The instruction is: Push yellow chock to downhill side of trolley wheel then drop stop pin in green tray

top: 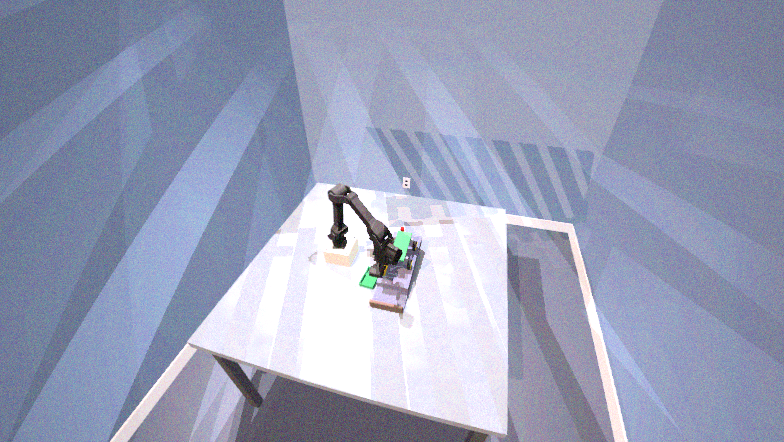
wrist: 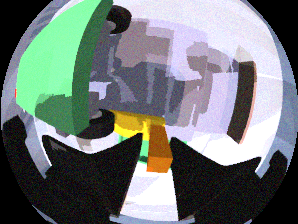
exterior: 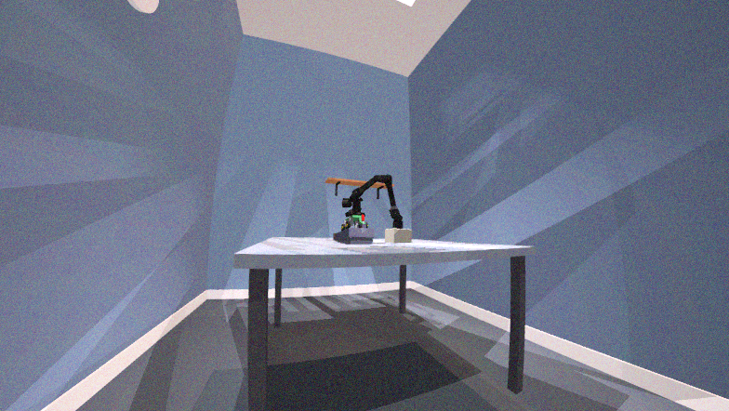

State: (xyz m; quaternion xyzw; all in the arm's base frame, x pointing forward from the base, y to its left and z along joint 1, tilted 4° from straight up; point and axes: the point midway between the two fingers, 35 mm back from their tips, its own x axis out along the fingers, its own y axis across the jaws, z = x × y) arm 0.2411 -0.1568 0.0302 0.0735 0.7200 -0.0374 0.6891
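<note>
Right now the yellow chock is 20 mm to the left of my gripper tip and 10 mm below it. The rest, counted from my gripper tip: green-topped trolley: 80 mm ahead, 120 mm to the left, 20 mm above; grey ramp: 80 mm ahead, 110 mm to the left, 40 mm below; brown ramp lip: 40 mm ahead, 160 mm to the right, 60 mm below.
</note>
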